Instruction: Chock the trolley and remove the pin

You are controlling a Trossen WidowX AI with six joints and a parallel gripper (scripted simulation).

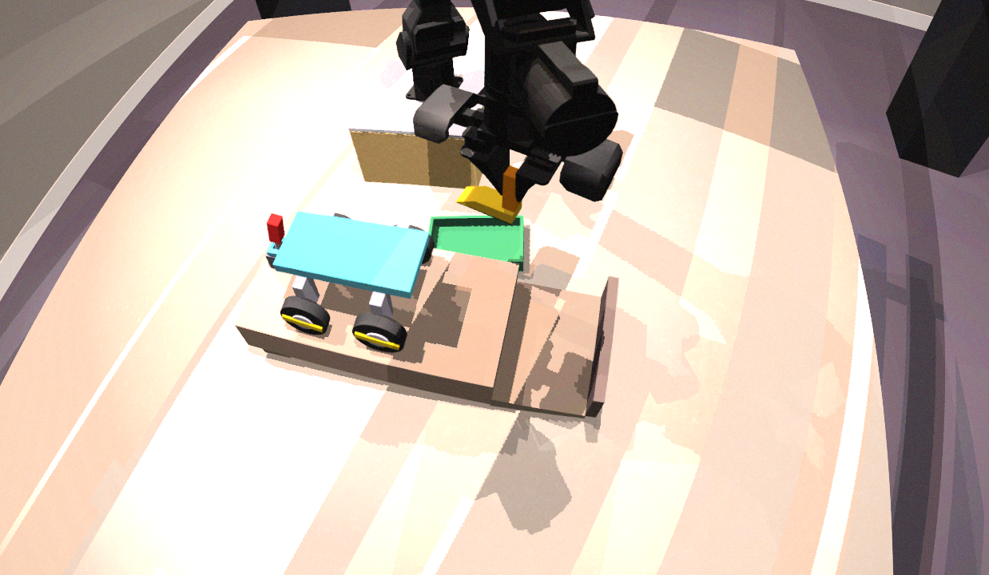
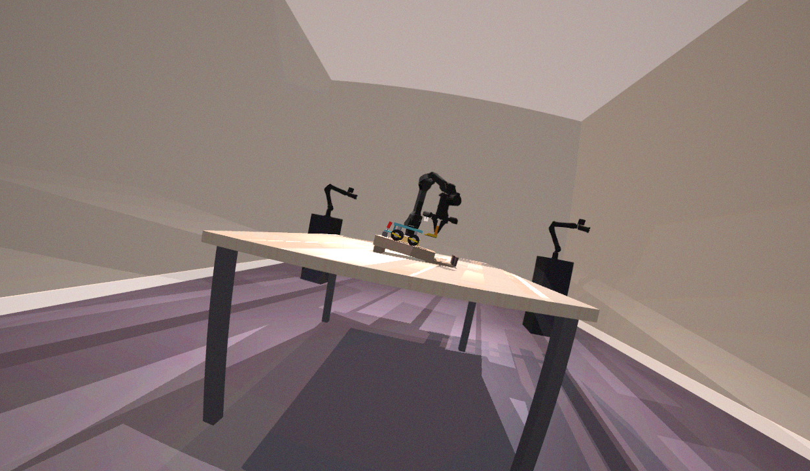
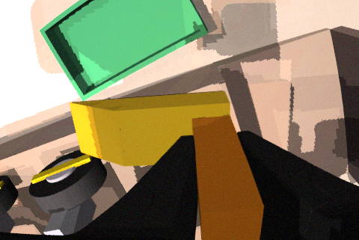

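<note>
Right now my gripper tip is 100 mm short of the red-headed stop pin, 250 mm to the left of it and 30 mm above it. From my gripper tip the other things lie so: yellow chock 20 mm to the right, 10 mm below; then green tray 30 mm behind, 60 mm to the right, 160 mm below; then trolley 100 mm ahead, 140 mm to the right, 40 mm below.
</note>
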